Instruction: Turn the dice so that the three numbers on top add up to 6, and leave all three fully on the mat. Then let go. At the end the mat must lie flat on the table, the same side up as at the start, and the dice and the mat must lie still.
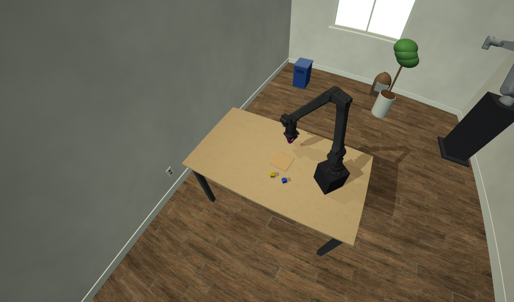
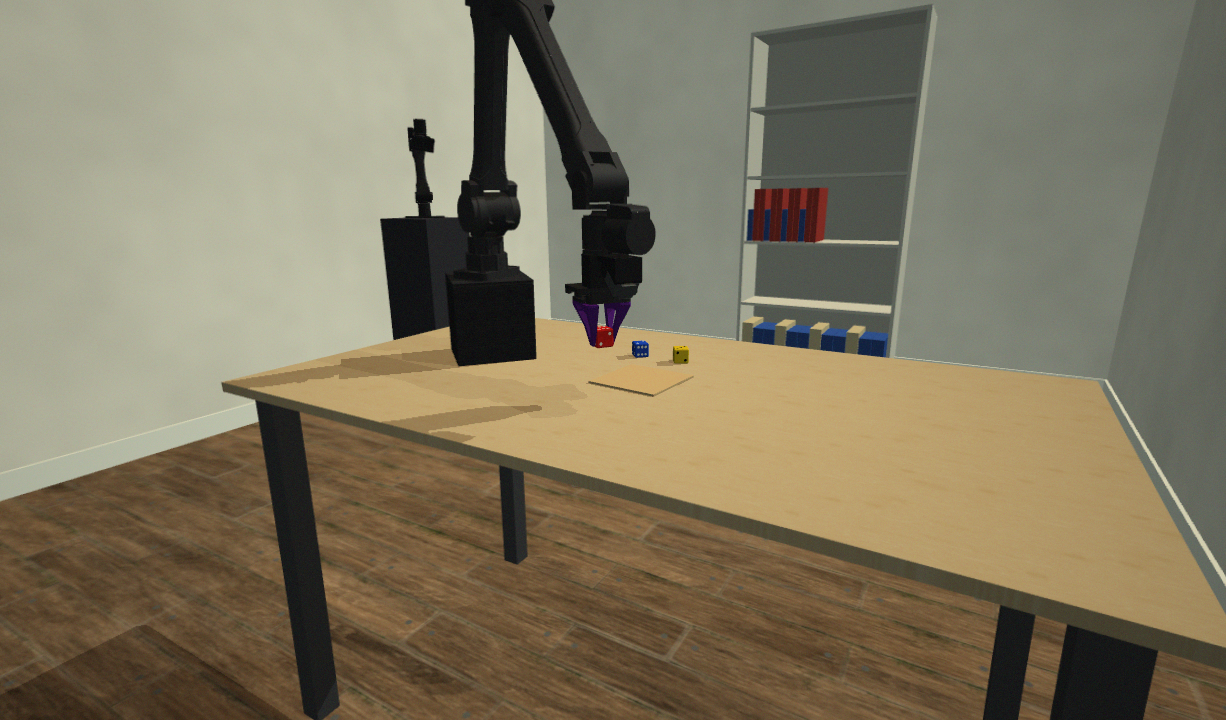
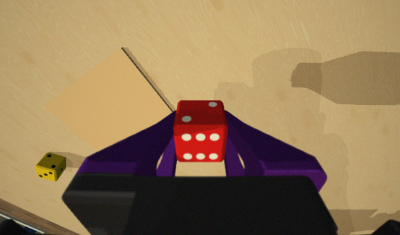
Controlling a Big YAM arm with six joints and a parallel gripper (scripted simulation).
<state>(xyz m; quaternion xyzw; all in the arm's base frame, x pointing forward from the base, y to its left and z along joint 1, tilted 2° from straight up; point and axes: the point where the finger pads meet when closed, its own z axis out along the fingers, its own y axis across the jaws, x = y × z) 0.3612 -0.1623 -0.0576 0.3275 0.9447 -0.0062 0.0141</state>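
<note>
Right now my hand is 130 mm to the right of the tan mat, 100 mm above it and 10 mm short of it. Round my hand: blue die: 290 mm to the left, 90 mm below, 70 mm behind; red die: 10 mm above; yellow die: 280 mm to the left, 90 mm below, 30 mm ahead.
</note>
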